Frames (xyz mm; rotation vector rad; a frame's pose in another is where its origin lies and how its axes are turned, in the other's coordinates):
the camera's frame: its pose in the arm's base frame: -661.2 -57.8 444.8 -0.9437 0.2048 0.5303
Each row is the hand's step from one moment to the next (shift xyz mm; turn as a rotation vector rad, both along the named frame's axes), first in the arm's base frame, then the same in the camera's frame.
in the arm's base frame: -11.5 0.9 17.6 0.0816 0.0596 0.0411
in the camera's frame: -16.4 -6.2 11.6 0.0740 -0.0435 0.0674
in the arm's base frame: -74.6 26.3 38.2 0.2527 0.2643 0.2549
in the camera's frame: -69.7 23.6 48.0 0.2064 -0.1883 0.3473
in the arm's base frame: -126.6 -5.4 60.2 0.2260 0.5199 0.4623
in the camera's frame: -133.6 19.8 38.1 0.1898 -0.2024 0.6768
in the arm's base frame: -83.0 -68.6 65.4 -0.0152 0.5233 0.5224
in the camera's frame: -120.0 -36.2 -12.9 -0.0386 -0.1192 0.7289
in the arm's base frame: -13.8 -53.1 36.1 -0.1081 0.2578 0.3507
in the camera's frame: -44.1 -43.7 -21.4 -0.1415 -0.0735 0.4192
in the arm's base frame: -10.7 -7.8 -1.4 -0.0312 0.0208 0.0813
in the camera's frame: -11.3 2.9 -6.5 -0.0514 -0.0322 0.0659
